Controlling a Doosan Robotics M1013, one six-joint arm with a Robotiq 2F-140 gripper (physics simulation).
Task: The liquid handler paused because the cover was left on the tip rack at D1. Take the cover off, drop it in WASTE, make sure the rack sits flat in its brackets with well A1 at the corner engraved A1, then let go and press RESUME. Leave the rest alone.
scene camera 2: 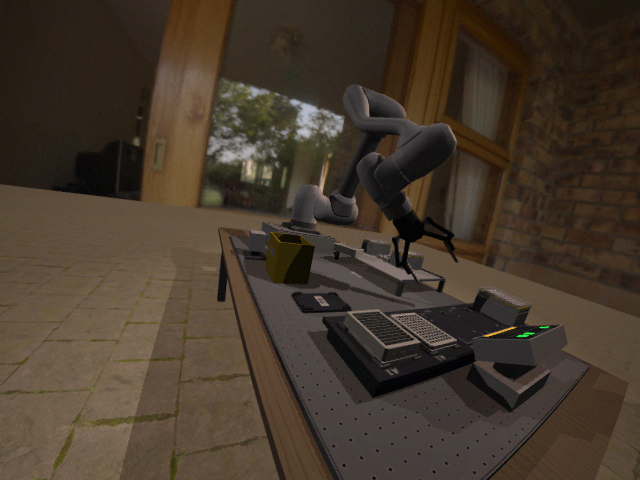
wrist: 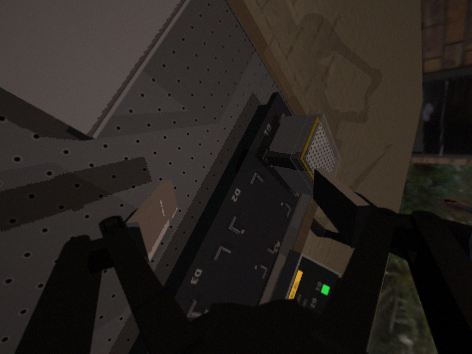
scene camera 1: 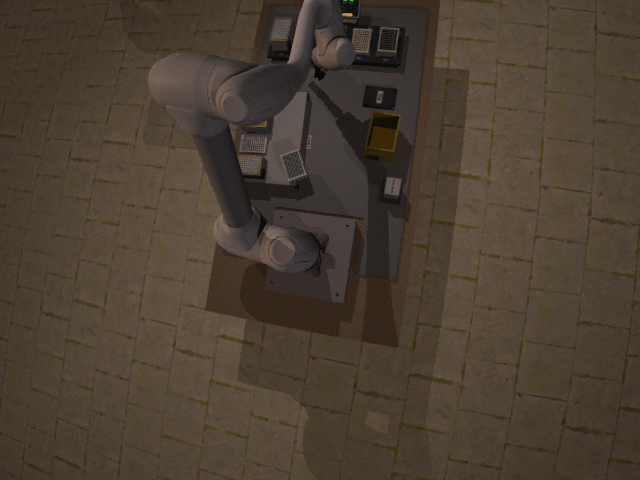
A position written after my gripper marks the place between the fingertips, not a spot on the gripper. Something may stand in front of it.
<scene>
My gripper (scene camera 2: 436,271) is open, with nothing in its grasp. I also see a yellow waste bin (scene camera 1: 381,139), a grey platform (scene camera 1: 287,126) and a black plate (scene camera 2: 308,302).
My gripper shows as well in the wrist view (wrist: 243,189). The grey platform shows as well in scene camera 2 (scene camera 2: 371,260) and in the wrist view (wrist: 76,68).
</scene>
